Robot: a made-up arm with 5 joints.
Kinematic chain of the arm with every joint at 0, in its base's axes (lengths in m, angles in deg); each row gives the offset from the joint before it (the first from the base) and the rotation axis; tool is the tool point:
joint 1: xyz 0 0 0.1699 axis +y
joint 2: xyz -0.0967 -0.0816 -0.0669 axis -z
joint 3: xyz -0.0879 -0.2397 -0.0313 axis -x
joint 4: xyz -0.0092 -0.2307 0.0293 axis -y
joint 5: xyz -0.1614 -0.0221 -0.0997 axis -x
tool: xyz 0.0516 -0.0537 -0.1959
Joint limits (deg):
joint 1: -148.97..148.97
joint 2: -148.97..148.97
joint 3: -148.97..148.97
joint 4: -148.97..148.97
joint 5: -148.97..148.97
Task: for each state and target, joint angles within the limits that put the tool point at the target. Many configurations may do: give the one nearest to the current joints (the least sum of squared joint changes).
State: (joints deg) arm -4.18 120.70 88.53 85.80 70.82
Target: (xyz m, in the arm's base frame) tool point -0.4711 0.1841 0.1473
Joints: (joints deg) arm -50.86 132.90 88.10 84.37 85.35
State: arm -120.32 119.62 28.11 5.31 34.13
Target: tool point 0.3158 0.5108 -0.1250
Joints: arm -127.65 136.12 45.15 6.50 2.01
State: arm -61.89 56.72 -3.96 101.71 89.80
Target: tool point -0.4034 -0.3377 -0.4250
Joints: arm -54.98 62.38 21.26 106.34 102.46
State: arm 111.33 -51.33 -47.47 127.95 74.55
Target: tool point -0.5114 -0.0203 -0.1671
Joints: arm 102.19 -83.35 -53.37 120.24 48.12
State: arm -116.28 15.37 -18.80 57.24 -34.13
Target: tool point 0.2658 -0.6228 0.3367
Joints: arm -129.56 5.09 1.04 59.20 -4.64
